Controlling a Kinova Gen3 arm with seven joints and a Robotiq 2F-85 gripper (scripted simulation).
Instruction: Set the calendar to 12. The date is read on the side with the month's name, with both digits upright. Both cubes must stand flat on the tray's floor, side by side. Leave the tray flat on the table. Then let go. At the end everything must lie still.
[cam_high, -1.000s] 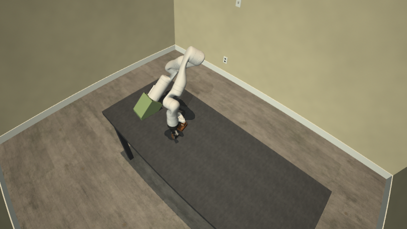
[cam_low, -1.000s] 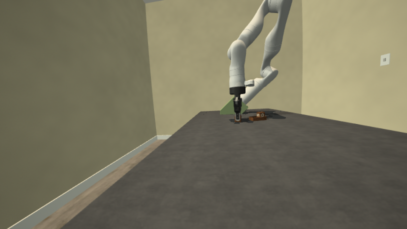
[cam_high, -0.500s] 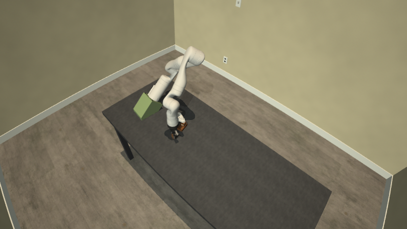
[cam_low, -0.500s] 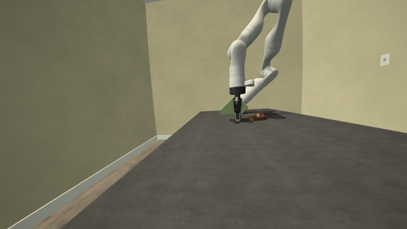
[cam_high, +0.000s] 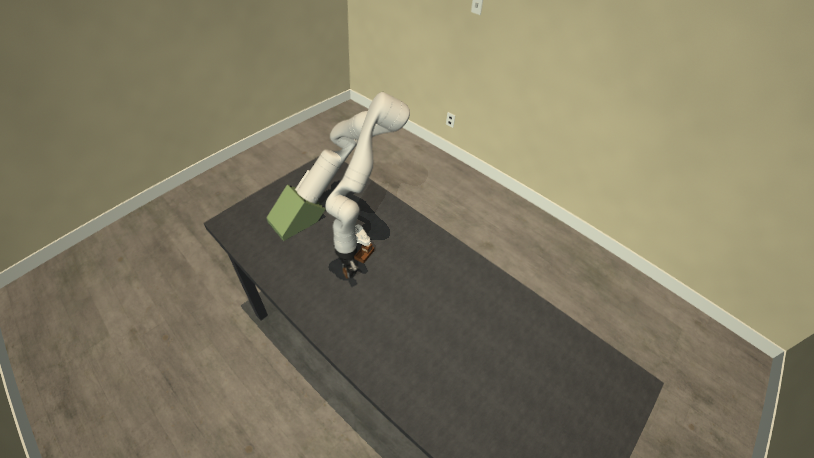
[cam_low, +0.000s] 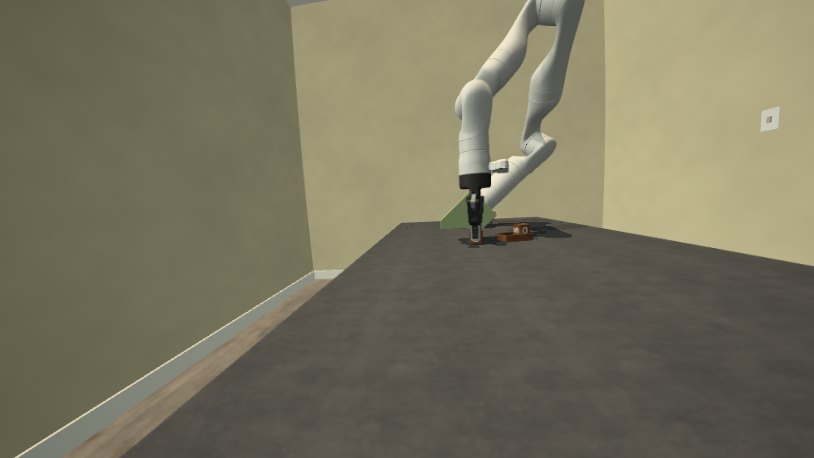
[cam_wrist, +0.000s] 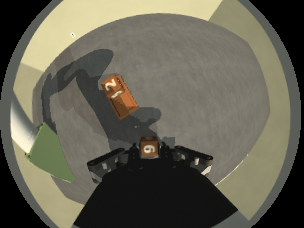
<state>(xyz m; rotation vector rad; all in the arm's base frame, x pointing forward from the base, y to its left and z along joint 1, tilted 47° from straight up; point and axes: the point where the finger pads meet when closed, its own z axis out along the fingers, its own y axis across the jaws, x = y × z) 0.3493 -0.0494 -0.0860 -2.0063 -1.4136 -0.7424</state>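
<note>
The brown calendar tray is 10 cm to the left of my hand, 2 cm below it and 2 cm behind it.
</note>
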